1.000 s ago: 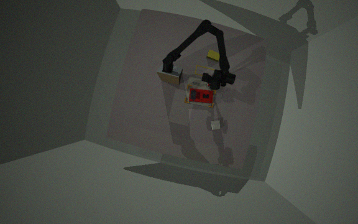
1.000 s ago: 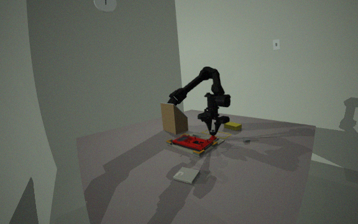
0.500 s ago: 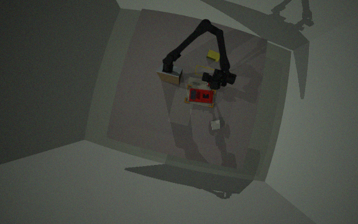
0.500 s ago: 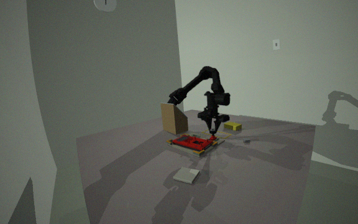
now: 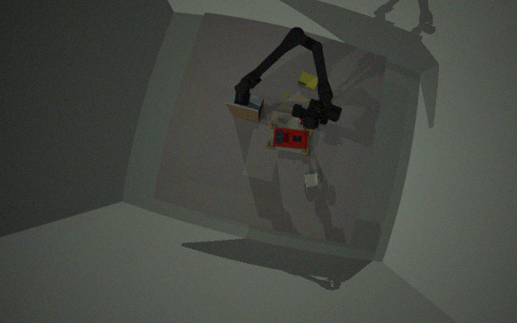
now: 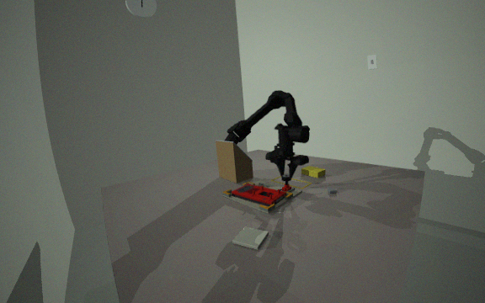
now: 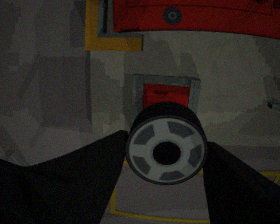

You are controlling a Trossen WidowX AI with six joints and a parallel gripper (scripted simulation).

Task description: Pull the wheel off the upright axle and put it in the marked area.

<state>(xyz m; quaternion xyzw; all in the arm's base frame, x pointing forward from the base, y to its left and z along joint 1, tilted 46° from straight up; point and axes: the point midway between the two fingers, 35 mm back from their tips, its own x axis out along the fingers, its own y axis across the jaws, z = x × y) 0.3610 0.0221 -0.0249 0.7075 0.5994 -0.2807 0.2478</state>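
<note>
Now: the axle 30 mm below my gripper tip. The rest, counted from my gripper tip: yellow block: 10 mm ahead, 260 mm to the left, 50 mm below; then white tile: 100 mm ahead, 340 mm to the right, 60 mm below.
</note>
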